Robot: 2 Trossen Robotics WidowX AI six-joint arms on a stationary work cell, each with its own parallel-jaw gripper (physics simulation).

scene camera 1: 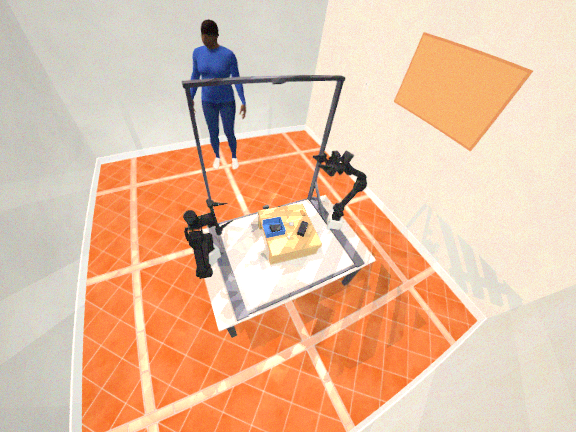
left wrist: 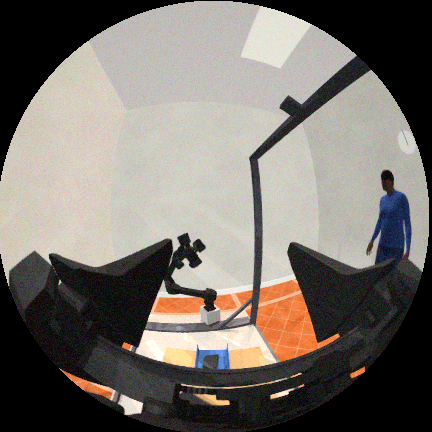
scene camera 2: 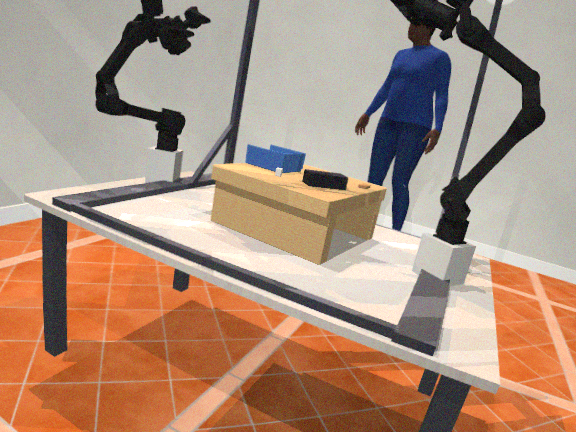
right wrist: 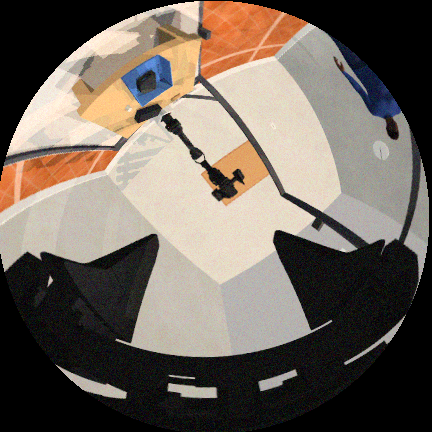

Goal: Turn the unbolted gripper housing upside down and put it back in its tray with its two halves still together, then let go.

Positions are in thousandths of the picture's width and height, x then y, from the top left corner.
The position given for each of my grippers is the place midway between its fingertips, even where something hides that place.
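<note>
My left gripper (left wrist: 538, 573) is open with nothing in it. The right gripper (scene camera 2: 352, 64) is open as well and holds nothing, and you'd find that gripper in the right wrist view too (right wrist: 503, 552). Then there's a black part (scene camera 2: 544, 413), and it's sitting on a wooden block (scene camera 2: 494, 492).
</note>
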